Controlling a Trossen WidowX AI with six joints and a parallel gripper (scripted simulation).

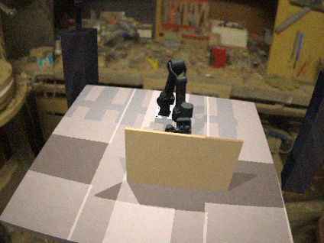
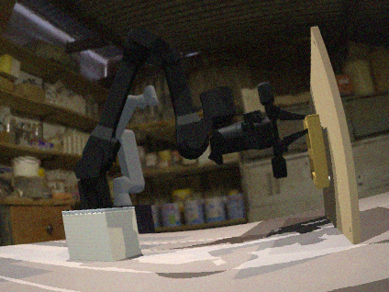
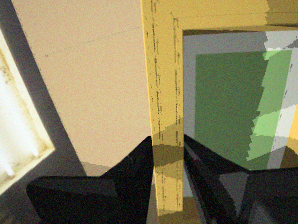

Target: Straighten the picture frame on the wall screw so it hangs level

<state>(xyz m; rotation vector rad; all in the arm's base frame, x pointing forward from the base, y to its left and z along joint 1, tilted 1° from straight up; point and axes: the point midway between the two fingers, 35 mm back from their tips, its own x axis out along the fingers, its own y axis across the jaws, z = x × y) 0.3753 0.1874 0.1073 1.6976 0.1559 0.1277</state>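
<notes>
My gripper tip is 10 mm to the right of the picture frame and 50 mm above it. Round my gripper tip: tan wall board: 20 mm ahead, 60 mm below.
</notes>
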